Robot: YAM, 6 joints.
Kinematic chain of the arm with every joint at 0, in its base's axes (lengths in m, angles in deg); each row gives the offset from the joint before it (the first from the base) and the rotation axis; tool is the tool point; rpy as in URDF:
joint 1: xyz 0 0 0.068 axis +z
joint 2: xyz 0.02 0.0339 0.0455 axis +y
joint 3: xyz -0.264 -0.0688 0 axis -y
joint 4: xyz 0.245 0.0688 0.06 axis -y
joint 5: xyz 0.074 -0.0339 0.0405 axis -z
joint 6: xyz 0.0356 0 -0.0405 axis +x
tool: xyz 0 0 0 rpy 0 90 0
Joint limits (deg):
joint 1: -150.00..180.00
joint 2: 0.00..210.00
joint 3: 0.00..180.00
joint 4: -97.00..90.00
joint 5: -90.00..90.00
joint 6: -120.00..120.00
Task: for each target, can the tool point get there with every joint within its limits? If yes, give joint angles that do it. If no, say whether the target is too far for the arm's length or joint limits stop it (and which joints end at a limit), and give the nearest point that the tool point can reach.
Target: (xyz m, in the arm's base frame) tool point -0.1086 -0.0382 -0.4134
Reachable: no: joint limits stop it (at a limit: joint 1, joint 2) | nearest point -0.1179 -0.0588 -0.3599 | short by 0.058 m
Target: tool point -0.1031 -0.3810 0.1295
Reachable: yes | joints -101.86 123.32 85.45 -52.82 39.33 98.98
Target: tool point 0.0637 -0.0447 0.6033
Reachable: yes | joints -16.26 68.15 132.34 -65.32 44.69 21.86
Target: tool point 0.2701 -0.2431 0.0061
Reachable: yes | joints -39.89 130.16 61.83 -7.27 21.92 -68.73
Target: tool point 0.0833 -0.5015 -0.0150
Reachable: yes | joints -78.15 156.89 110.82 -25.76 37.13 -70.41
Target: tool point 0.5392 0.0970 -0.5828
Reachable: no: too far | nearest point 0.4115 0.0740 -0.3382 | short by 0.277 m
